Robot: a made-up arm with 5 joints.
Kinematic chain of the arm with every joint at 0, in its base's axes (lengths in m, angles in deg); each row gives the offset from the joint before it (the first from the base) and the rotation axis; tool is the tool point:
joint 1: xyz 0 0 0.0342 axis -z
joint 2: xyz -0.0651 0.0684 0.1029 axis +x
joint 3: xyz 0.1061 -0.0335 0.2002 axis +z
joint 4: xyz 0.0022 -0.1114 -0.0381 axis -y
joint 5: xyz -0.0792 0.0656 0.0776 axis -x
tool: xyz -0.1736 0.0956 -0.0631
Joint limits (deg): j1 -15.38..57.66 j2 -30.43..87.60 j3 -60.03..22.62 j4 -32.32..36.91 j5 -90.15..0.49
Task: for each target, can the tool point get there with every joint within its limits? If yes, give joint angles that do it. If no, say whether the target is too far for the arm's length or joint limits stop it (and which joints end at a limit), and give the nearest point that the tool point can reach.
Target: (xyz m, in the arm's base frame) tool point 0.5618 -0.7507 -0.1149
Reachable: no: too far | nearest point 0.0277 -0.3840 0.0923 | short by 0.680 m
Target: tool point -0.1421 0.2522 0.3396
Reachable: yes | joints 13.95 -11.44 -15.52 10.26 -50.59
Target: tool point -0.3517 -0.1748 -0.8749
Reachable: no: too far | nearest point -0.2408 -0.1197 0.0096 | short by 0.893 m
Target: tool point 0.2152 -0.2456 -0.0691
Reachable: no: joint limits stop it (at a limit: joint 1, joint 2, joint 3, joint 4, joint 5) | nearest point 0.0277 -0.3840 0.0923 | short by 0.284 m
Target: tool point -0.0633 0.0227 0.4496
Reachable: yes | joints 13.08 47.88 -48.79 -8.15 -23.16
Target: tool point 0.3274 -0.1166 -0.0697
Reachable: no: joint limits stop it (at a limit: joint 1, joint 2, joint 3, joint 4) | nearest point 0.1874 0.1410 0.0702 | short by 0.325 m
